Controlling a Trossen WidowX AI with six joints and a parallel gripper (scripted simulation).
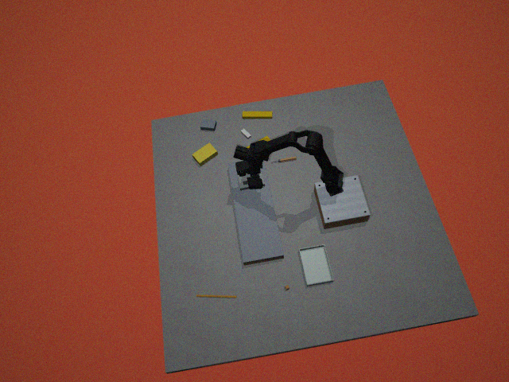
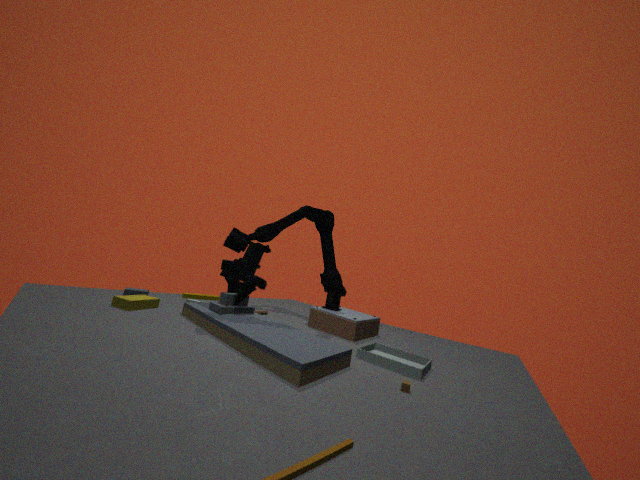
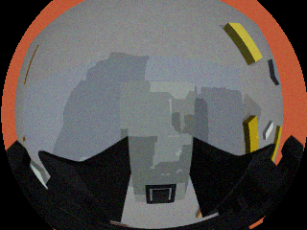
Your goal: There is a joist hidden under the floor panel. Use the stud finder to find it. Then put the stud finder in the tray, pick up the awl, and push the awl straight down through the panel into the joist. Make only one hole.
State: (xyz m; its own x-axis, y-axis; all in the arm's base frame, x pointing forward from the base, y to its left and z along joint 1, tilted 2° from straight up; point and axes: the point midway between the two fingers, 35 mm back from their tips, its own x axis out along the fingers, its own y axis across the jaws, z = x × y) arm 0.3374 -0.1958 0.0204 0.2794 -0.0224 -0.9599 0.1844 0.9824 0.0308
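Right now my gripper tip is 130 mm past the tray, 490 mm to the right of it and 50 mm above it. The rest, counted from my gripper tip: white piece (80 mm behind, 300 mm to the right, 60 mm below); then stud finder (20 mm behind, 20 mm above); then awl (190 mm behind, 80 mm to the right, 60 mm below).
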